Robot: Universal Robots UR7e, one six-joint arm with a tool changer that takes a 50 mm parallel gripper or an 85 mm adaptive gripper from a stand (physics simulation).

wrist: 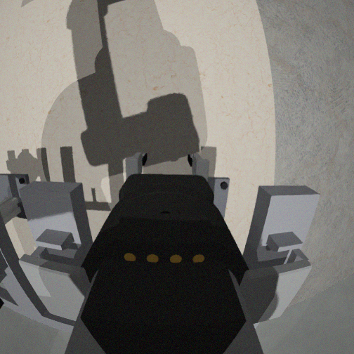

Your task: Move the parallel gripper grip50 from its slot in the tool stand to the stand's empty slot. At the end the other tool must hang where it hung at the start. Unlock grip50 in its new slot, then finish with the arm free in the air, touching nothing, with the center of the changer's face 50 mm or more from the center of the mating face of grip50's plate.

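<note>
There's a tool stand (pixel 56 214) that I can see here, together with a parallel gripper grip50 (pixel 159 217).
</note>
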